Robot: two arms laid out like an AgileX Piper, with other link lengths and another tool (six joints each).
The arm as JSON. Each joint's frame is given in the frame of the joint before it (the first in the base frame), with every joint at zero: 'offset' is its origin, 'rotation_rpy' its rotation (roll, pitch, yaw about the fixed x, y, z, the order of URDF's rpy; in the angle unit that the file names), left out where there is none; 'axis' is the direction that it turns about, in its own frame. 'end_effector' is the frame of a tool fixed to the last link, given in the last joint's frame.
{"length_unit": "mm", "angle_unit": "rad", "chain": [
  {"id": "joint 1", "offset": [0.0, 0.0, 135.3], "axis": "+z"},
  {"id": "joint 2", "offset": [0.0, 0.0, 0.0], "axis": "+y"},
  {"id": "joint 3", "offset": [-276.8, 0.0, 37.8], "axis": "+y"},
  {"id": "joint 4", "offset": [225.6, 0.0, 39.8], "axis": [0.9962, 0.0, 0.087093]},
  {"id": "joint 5", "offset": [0.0, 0.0, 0.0], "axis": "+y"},
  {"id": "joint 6", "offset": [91.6, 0.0, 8.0], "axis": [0.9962, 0.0, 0.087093]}
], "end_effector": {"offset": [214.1, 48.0, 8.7], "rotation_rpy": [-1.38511, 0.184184, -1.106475]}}
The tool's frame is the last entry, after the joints.
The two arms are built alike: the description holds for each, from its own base.
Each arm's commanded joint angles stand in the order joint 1, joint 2, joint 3, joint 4, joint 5, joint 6.
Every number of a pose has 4 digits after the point. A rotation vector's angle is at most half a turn.
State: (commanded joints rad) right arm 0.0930 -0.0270 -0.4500 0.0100 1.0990 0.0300; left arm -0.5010 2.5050 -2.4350 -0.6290 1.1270 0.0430
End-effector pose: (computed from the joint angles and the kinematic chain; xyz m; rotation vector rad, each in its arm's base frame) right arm 0.1576 0.0660 0.1417 -1.4281 1.3347 -0.3532; left arm 0.4673 -0.3989 0.0409 -1.4349 2.4859 -0.7794
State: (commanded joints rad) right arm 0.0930 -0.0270 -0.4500 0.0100 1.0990 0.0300; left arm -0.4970 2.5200 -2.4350 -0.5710 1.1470 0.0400
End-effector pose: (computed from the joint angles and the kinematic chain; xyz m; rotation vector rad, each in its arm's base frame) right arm 0.1576 0.0660 0.1417 -1.4281 1.3347 -0.3532; left arm 0.4690 -0.3817 0.0229 -1.4091 2.4925 -0.6907
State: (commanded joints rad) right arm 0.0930 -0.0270 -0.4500 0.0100 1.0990 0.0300; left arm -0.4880 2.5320 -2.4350 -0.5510 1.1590 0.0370
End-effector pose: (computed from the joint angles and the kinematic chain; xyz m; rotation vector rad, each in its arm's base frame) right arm 0.1576 0.0660 0.1417 -1.4281 1.3347 -0.3532; left arm 0.4702 -0.3711 0.0124 -1.4133 2.4970 -0.6461
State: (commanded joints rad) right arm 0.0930 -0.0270 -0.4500 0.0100 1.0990 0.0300; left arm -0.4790 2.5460 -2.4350 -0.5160 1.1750 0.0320
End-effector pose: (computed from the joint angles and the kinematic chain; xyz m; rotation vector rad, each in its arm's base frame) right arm 0.1576 0.0660 0.1417 -1.4281 1.3347 -0.3532; left arm 0.4715 -0.3563 -0.0009 -1.4107 2.5002 -0.5814
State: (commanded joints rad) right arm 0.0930 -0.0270 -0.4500 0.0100 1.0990 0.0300; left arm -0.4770 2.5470 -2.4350 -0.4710 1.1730 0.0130
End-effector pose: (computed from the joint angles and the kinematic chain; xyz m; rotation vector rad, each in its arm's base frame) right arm 0.1576 0.0660 0.1417 -1.4281 1.3347 -0.3532; left arm 0.4773 -0.3443 -0.0057 -1.4108 2.4748 -0.5349
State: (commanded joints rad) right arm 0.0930 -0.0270 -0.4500 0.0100 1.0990 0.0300; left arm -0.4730 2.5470 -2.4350 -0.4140 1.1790 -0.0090
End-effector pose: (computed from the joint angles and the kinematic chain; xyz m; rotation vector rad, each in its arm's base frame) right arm 0.1576 0.0660 0.1417 -1.4281 1.3347 -0.3532; left arm 0.4831 -0.3276 -0.0110 -1.4074 2.4474 -0.4717
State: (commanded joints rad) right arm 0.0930 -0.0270 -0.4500 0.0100 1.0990 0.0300; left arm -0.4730 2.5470 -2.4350 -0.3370 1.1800 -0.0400
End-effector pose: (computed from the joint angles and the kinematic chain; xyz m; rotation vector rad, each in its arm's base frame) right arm 0.1576 0.0660 0.1417 -1.4281 1.3347 -0.3532; left arm 0.4913 -0.3077 -0.0162 -1.3989 2.4046 -0.3966
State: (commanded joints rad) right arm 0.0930 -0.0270 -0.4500 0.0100 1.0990 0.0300; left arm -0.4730 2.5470 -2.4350 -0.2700 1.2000 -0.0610
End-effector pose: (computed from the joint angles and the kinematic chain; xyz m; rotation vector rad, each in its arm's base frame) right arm 0.1576 0.0660 0.1417 -1.4281 1.3347 -0.3532; left arm 0.4936 -0.2882 -0.0210 -1.3814 2.3828 -0.3167
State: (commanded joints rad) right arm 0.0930 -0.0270 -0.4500 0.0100 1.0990 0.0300; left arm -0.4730 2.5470 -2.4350 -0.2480 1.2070 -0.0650
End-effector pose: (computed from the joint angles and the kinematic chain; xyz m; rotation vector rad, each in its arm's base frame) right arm 0.1576 0.0660 0.1417 -1.4281 1.3347 -0.3532; left arm 0.4944 -0.2817 -0.0223 -1.3720 2.3762 -0.2910
